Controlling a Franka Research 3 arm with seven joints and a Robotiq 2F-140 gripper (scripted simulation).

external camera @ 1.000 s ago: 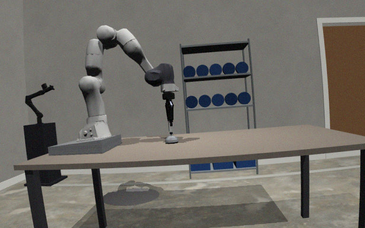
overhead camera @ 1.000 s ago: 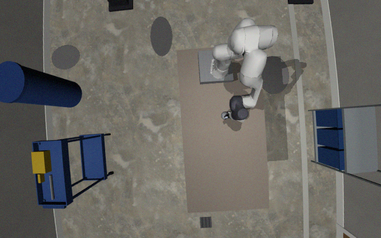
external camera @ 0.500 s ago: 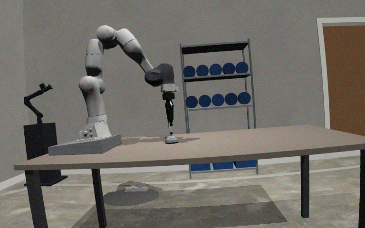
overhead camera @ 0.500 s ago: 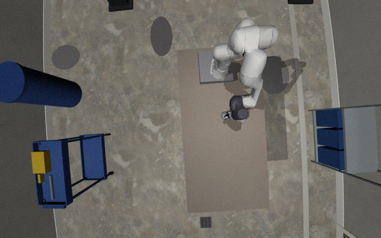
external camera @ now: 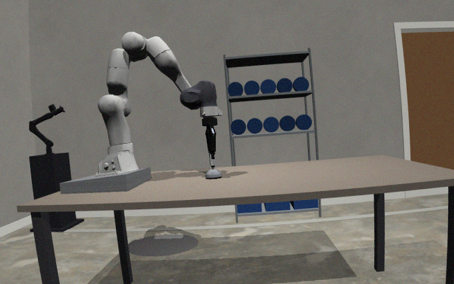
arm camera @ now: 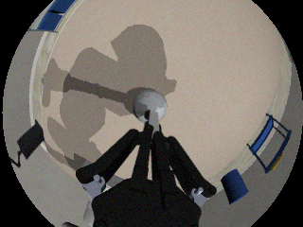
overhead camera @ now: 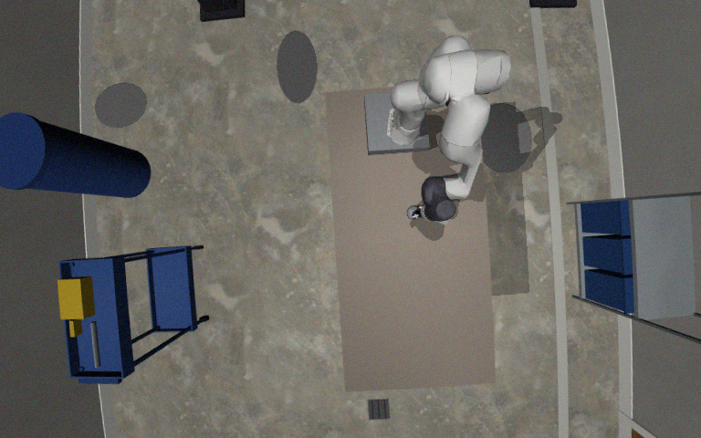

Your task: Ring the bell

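My hand is 40 mm above the bell button and 10 mm to the right of it. The rest, counted from my hand: bell (60 mm below, 10 mm to the left).
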